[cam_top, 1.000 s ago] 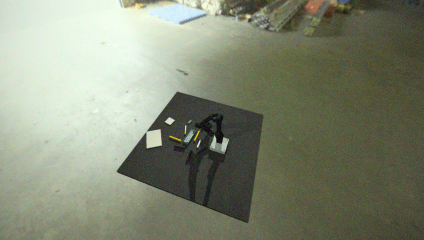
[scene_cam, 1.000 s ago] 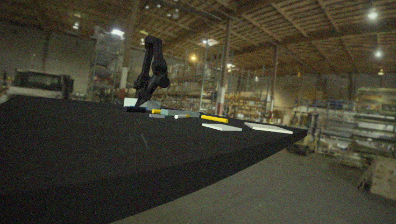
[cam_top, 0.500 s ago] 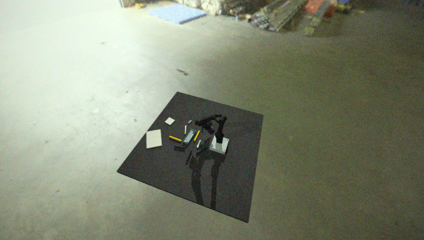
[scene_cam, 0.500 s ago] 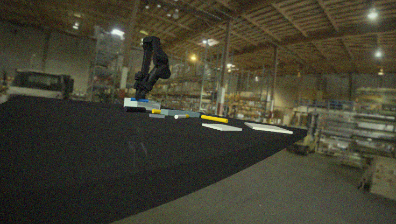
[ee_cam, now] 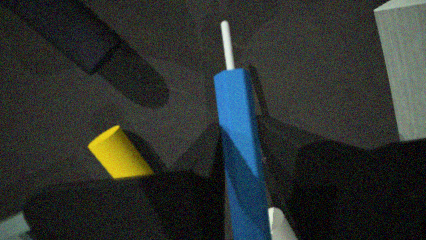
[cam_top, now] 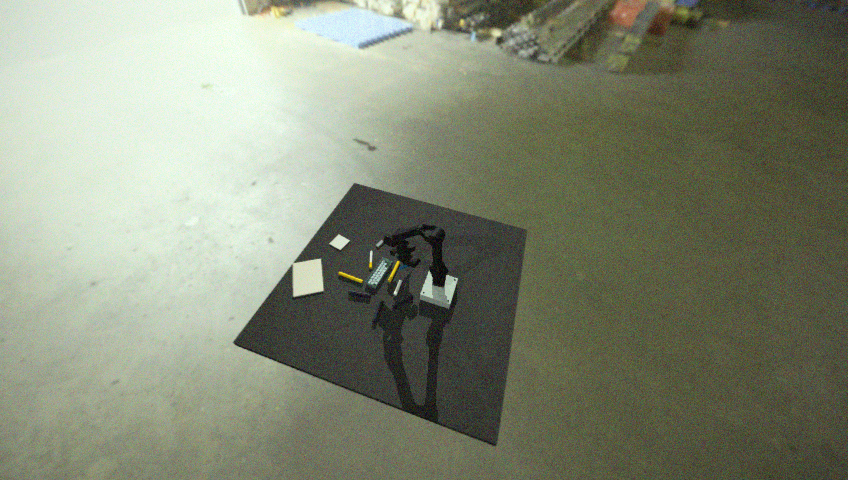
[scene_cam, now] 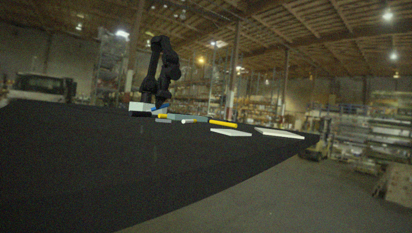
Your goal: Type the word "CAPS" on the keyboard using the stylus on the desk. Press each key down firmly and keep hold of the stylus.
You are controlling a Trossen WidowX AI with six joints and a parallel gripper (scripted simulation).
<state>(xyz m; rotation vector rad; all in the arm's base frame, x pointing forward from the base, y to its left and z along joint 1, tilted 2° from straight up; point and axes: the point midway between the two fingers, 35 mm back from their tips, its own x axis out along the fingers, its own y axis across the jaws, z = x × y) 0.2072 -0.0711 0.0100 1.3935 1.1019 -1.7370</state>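
The blue stylus lies 10 mm behind my gripper tip, 10 mm to the right of it and 10 mm below it. The rest, counted from my gripper tip: white marker (220 mm ahead, 10 mm to the left, 30 mm below); then yellow cylinder (300 mm ahead, 150 mm to the left, 30 mm below).
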